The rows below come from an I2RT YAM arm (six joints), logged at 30 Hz.
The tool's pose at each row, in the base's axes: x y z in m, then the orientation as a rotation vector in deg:
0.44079 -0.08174 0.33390 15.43 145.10 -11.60
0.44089 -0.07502 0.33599 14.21 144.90 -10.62
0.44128 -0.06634 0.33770 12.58 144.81 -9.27
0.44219 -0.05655 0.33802 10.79 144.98 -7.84
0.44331 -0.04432 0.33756 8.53 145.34 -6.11
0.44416 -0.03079 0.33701 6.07 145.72 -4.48
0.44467 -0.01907 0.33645 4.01 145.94 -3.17
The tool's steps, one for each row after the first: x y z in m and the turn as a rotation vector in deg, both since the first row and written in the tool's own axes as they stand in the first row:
-0.00027 0.00635 -0.00302 -0.98 -0.35 -0.62
-0.00027 0.01470 -0.00598 -2.33 -0.61 -1.46
0.00026 0.02436 -0.00773 -3.75 -0.62 -2.44
0.00141 0.03651 -0.00923 -5.49 -0.44 -3.71
0.00303 0.04985 -0.01106 -7.19 -0.22 -5.15
0.00466 0.06137 -0.01270 -8.57 -0.10 -6.35

